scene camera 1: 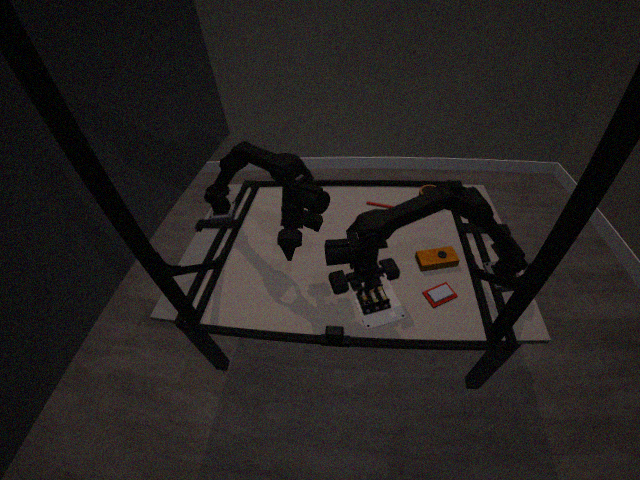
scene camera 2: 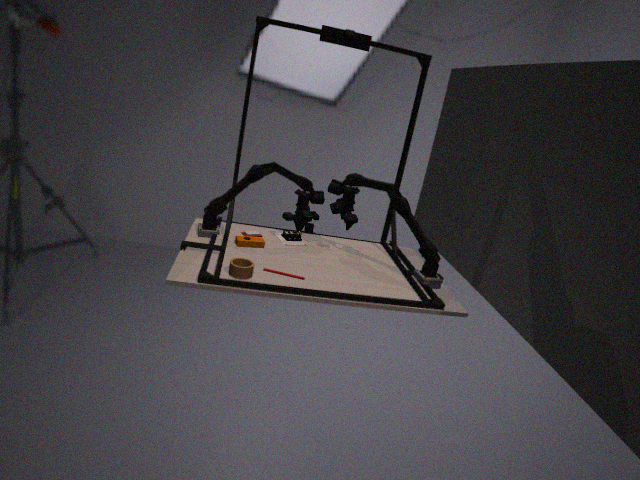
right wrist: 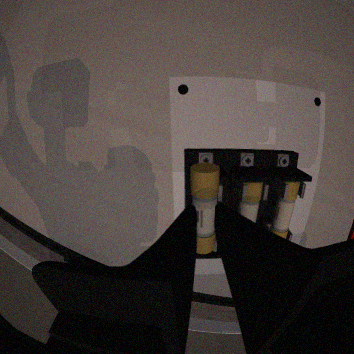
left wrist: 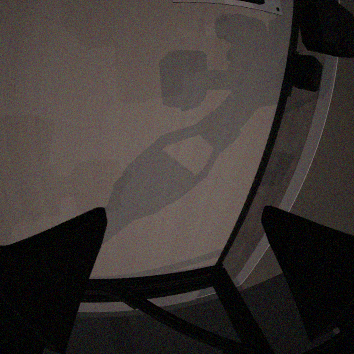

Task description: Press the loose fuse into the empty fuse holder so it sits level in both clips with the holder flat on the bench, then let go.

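Pixels of known places: left gripper, fingertip midpoint: [scene camera 1: 290, 252] [scene camera 2: 344, 224] [left wrist: 186, 215]; right gripper, fingertip midpoint: [scene camera 1: 362, 293] [scene camera 2: 298, 232] [right wrist: 203, 211]; left arm's base, origin of the base link: [scene camera 1: 222, 209] [scene camera 2: 428, 274]; right arm's base, origin of the base link: [scene camera 1: 503, 272] [scene camera 2: 208, 227].
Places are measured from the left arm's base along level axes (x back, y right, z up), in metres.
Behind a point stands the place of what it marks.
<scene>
The fuse [right wrist: 205, 182] {x -0.509, y 0.438, z 0.002 m}, white with yellow end caps, is between the fingertips of my right gripper [right wrist: 203, 211] {x -0.514, y 0.458, z -0.007 m} [scene camera 1: 366, 290] {x -0.514, y 0.458, z -0.007 m}, which is shut on it. It lies lengthwise over the leftmost place of the black fuse holder [right wrist: 227, 156] {x -0.526, y 0.431, z -0.036 m} [scene camera 2: 292, 236] {x -0.550, y 0.434, z -0.025 m} in the right wrist view. Whether it touches the clips is hidden. Two other fuses [right wrist: 251, 197] {x -0.541, y 0.448, z -0.015 m} [right wrist: 285, 207] {x -0.569, y 0.451, z -0.016 m} sit in the places beside it. The holder is on a white plate [right wrist: 225, 110] {x -0.520, y 0.402, z -0.046 m} [scene camera 1: 387, 319] {x -0.577, y 0.529, z -0.046 m} on the bench. My left gripper [left wrist: 186, 215] {x -0.315, y 0.358, z 0.089 m} [scene camera 1: 289, 256] {x -0.315, y 0.358, z 0.089 m} is open and empty, above the bench, left of the holder in scene camera 1.
An orange box [scene camera 1: 433, 259] {x -0.762, y 0.346, z -0.018 m} [scene camera 2: 250, 241] {x -0.784, y 0.300, z -0.019 m} and a red-rimmed card [scene camera 1: 431, 299] {x -0.720, y 0.481, z -0.041 m} lie right of the plate in scene camera 1. A brown ring [scene camera 2: 235, 272] {x -0.885, y -0.032, z -0.024 m} and a red rod [scene camera 2: 283, 273] {x -0.679, y 0.022, z -0.041 m} lie at the near side in scene camera 2. Black frame bars [scene camera 1: 268, 335] {x -0.236, y 0.544, z -0.053 m} edge the bench.
</scene>
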